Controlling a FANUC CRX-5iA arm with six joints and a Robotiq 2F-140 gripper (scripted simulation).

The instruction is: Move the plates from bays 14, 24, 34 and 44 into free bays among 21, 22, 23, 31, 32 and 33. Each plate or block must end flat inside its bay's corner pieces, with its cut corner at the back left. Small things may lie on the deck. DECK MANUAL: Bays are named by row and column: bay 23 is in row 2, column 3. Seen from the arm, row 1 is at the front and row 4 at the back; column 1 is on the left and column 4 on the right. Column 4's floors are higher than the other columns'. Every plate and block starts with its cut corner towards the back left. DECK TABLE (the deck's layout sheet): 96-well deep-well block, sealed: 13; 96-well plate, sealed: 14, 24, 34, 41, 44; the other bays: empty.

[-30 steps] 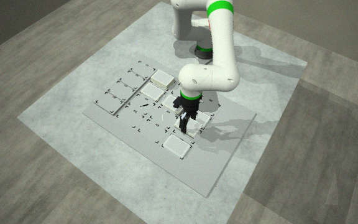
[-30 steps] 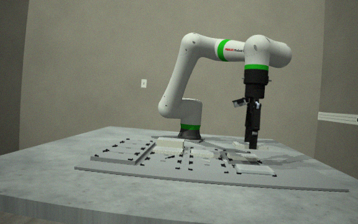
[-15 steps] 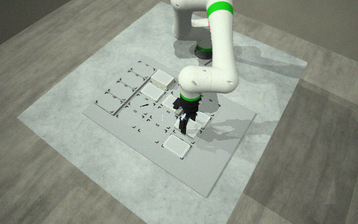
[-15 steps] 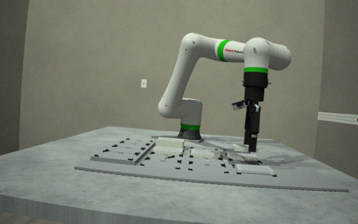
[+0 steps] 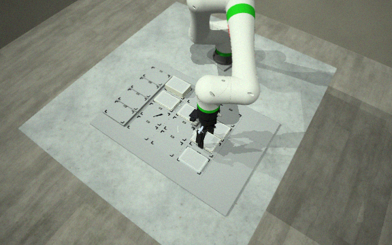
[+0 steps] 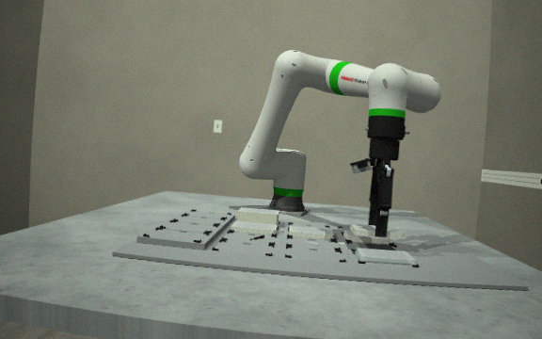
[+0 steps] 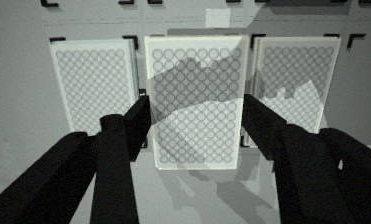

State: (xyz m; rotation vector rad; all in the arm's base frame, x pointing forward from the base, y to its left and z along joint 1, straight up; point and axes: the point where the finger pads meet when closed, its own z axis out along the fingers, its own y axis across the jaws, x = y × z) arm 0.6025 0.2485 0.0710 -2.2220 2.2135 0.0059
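Right now the plate is 110 mm ahead of my hand and 60 mm below it. Also, from my hand: sealed deep-well block (210 mm behind, 330 mm to the right, 50 mm below); then white tip (10 mm ahead, 170 mm to the right, 70 mm below); then thin black stick (310 mm to the right, 70 mm below).
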